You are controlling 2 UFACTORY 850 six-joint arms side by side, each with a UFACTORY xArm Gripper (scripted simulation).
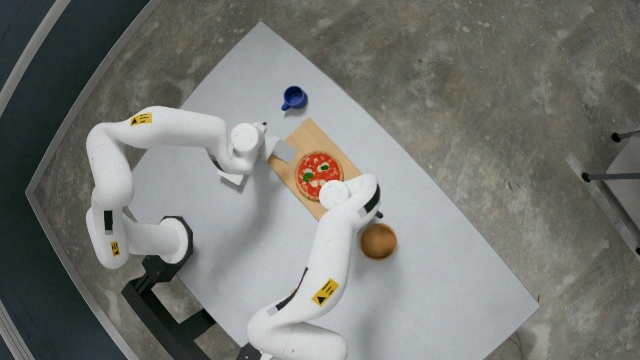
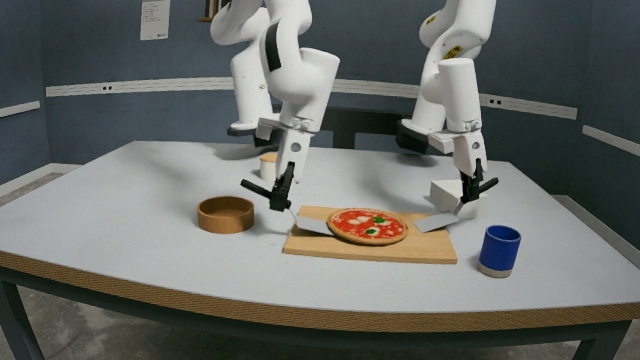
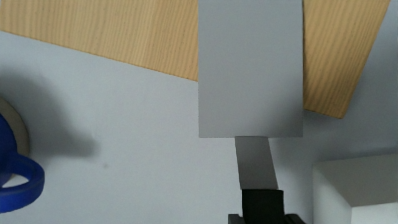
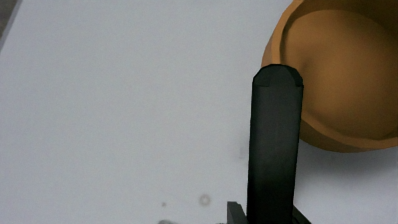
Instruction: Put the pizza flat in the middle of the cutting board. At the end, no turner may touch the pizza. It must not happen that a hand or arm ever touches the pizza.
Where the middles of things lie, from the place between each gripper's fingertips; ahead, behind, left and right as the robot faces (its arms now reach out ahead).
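Cutting board (image 2: 432, 247): from my left hand (image 2: 471, 198), 3 cm ahead, 24 cm to the right, 10 cm below. Pizza (image 2: 366, 225): 3 cm ahead of that hand, 25 cm to the right, 8 cm below. Blue mug (image 2: 500, 246): same hand, 20 cm ahead, 7 cm below. Turner (image 2: 435, 221): 3 cm below my left hand.
Cutting board from my right gripper (image 2: 275, 208): 30 mm behind, 210 mm to the left, 90 mm below. Pizza from my right hand: 30 mm behind, 200 mm to the left, 70 mm below. Turner, same hand: 60 mm behind, 450 mm to the left, 10 mm below. My right gripper: 80 mm past the brown bowl (image 2: 234, 214), 130 mm to the left of it, 80 mm above it.
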